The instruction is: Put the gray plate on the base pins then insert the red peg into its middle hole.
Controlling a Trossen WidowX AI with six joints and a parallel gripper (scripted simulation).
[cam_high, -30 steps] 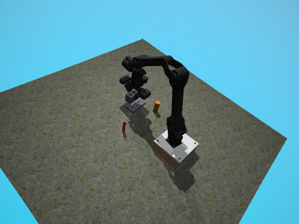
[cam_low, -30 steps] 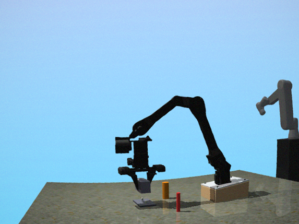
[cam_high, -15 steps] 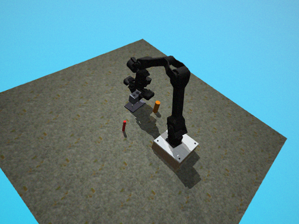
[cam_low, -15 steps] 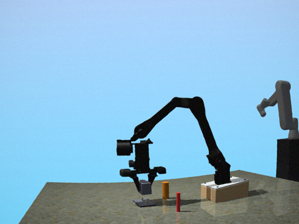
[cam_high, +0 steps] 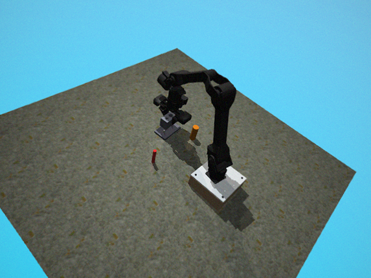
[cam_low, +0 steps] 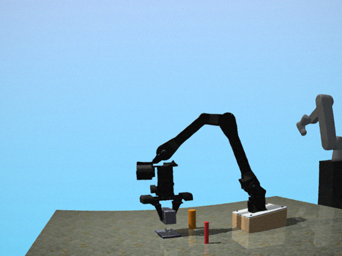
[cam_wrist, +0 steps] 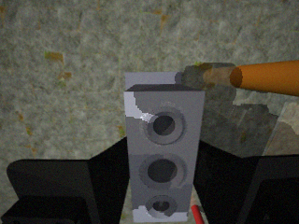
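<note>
Now: gripper tip 5 cm above the gray base. From my gripper tip the other things lie so: gray plate: 3 cm above; orange cylinder: 10 cm behind, 8 cm to the right, 2 cm below; red peg: 17 cm to the left, 12 cm behind, 2 cm below.
</note>
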